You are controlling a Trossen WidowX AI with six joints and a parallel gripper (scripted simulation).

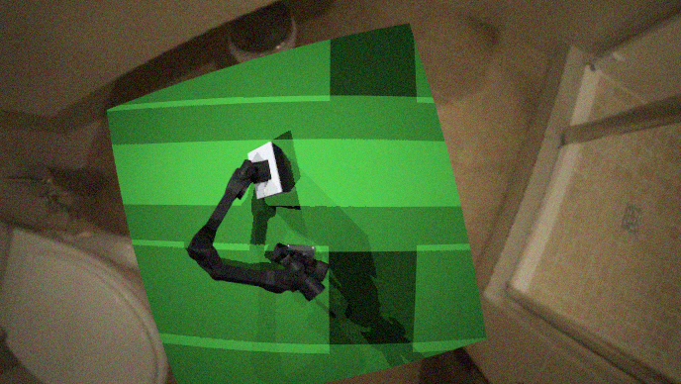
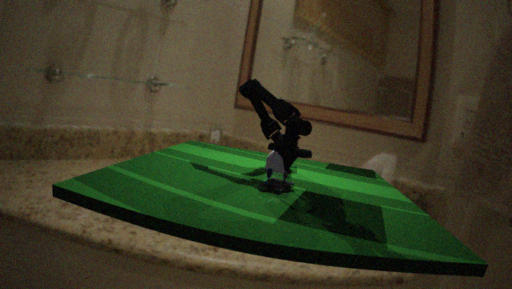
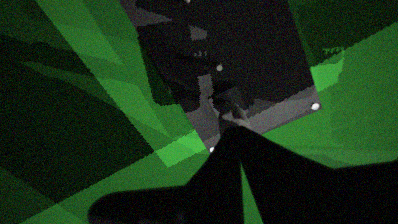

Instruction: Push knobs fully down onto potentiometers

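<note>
My gripper tip is 10 mm above the grey knob. From my gripper tip the other things lie so: blue knob 80 mm ahead, 60 mm to the right.
</note>
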